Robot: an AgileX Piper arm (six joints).
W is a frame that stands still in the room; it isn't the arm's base.
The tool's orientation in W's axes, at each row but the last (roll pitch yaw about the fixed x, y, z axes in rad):
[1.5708, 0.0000, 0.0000]
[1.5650, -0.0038, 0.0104]
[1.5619, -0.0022, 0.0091]
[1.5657, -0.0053, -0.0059]
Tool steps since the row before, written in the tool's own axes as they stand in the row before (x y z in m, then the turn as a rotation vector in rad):
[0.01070, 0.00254, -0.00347, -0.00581, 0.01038, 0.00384]
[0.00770, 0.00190, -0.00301, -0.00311, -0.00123, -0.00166]
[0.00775, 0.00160, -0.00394, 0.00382, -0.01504, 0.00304]
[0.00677, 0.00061, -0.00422, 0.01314, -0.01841, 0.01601]
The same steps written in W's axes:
[0.01070, 0.00347, 0.00254, -0.00581, -0.00384, 0.01038]
[0.00766, 0.00310, 0.00191, -0.00312, 0.00162, -0.00125]
[0.00771, 0.00402, 0.00158, 0.00388, -0.00314, -0.01500]
[0.00679, 0.00418, 0.00062, 0.01314, -0.01618, -0.01826]

